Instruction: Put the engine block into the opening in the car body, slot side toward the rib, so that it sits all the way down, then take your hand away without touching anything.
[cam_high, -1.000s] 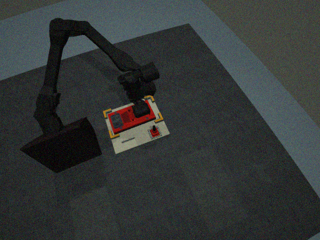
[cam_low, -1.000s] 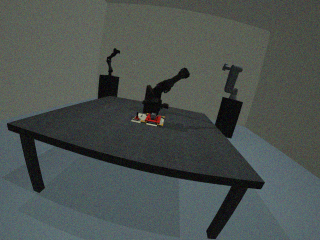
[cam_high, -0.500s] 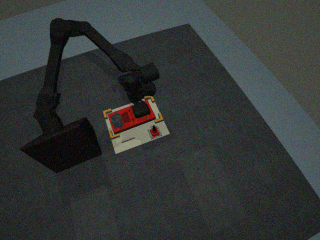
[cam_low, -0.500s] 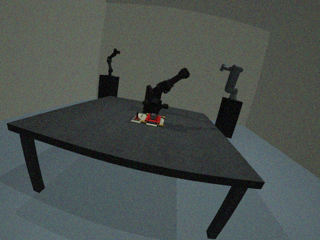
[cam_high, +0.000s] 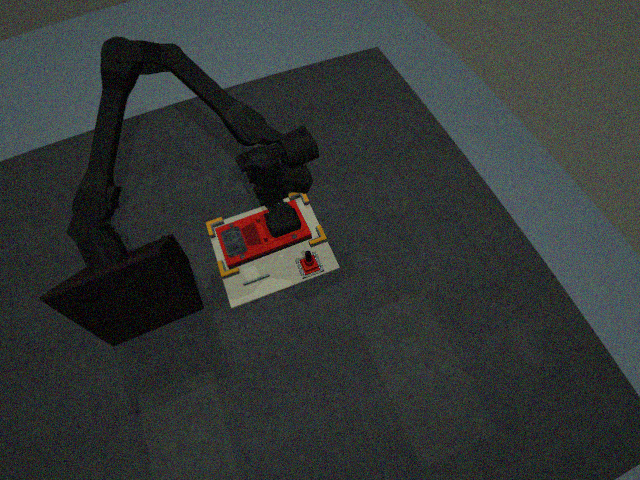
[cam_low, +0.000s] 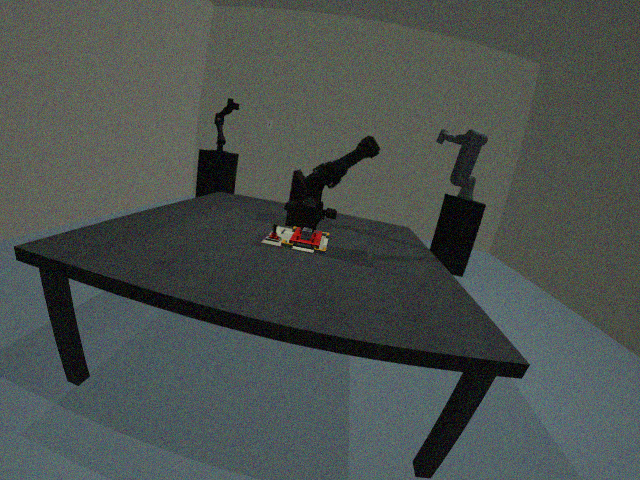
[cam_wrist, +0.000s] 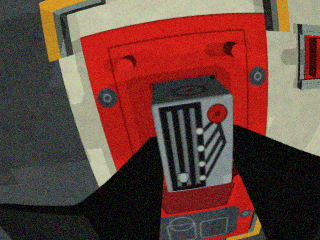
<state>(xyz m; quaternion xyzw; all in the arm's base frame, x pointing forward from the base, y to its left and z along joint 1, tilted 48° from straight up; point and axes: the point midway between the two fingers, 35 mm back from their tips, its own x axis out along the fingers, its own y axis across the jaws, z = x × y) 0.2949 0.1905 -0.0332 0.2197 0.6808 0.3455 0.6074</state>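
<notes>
Now: gripper tip 40 mm above the thin grey bar, 30 mm past it and 20 mm to the left of it. Round my gripper tip: black post (120 mm to the right, 40 mm ahead, 10 mm below); then engine block (10 mm below).
</notes>
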